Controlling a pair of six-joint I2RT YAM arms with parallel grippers.
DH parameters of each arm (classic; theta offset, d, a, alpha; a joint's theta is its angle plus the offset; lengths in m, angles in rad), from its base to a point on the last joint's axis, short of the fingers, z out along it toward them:
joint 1: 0 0.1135 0.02 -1.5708
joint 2: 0 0 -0.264 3.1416
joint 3: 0.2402 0 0.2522 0
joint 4: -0.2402 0 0.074 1.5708
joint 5: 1.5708 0 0 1.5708
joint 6: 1.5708 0.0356 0 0
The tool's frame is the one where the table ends.
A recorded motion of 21 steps. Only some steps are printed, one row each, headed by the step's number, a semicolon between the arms.
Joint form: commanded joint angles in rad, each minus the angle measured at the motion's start. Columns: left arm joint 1, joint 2, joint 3, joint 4, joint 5, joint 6; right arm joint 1, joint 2, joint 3, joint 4, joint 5, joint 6.
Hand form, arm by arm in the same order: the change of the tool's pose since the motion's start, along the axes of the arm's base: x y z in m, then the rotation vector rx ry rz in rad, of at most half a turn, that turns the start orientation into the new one. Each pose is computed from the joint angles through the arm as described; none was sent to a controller.
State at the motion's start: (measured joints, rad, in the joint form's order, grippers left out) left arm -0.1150 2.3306 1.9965 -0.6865 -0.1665 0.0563; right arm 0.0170 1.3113 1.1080 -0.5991 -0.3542 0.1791
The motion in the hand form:
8: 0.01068 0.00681 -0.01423 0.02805 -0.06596 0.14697; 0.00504 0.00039 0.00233 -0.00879 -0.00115 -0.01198
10: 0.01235 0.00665 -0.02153 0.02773 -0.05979 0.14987; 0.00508 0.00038 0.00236 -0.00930 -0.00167 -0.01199
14: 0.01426 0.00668 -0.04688 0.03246 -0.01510 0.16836; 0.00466 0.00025 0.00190 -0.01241 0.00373 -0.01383
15: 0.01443 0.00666 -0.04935 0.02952 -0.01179 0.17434; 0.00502 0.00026 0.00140 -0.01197 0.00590 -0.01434
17: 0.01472 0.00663 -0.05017 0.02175 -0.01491 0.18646; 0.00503 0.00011 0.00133 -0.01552 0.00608 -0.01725
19: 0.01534 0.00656 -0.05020 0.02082 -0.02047 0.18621; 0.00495 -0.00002 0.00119 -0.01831 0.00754 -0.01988
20: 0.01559 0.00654 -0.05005 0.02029 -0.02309 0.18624; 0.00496 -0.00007 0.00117 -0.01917 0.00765 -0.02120
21: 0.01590 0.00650 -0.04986 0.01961 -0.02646 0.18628; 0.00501 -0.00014 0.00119 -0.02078 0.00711 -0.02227
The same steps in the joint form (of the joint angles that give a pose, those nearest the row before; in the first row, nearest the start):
8: 0.0084 0.0412 0.0026 0.0794 -0.1045 -0.1000; 0.0031 0.0187 0.0229 -0.0015 0.0168 0.0050
10: 0.0084 0.0568 0.0026 0.0881 -0.1049 -0.1034; 0.0031 0.0187 0.0229 -0.0011 0.0172 0.0046
14: 0.0084 0.1064 0.0008 0.0900 -0.1118 -0.1225; 0.0030 0.0187 0.0229 -0.0069 0.0206 0.0038
15: 0.0084 0.1114 0.0008 0.0904 -0.1118 -0.1297; 0.0030 0.0206 0.0229 -0.0069 0.0206 0.0046
17: 0.0084 0.1133 0.0007 0.0931 -0.1118 -0.1442; 0.0031 0.0206 0.0229 -0.0072 0.0252 0.0042
19: 0.0084 0.1141 0.0007 0.0996 -0.1118 -0.1438; 0.0031 0.0206 0.0229 -0.0088 0.0290 0.0042
20: 0.0084 0.1141 0.0008 0.1022 -0.1118 -0.1438; 0.0031 0.0206 0.0229 -0.0088 0.0305 0.0046
21: 0.0084 0.1140 0.0007 0.1057 -0.1118 -0.1438; 0.0030 0.0206 0.0229 -0.0084 0.0324 0.0042

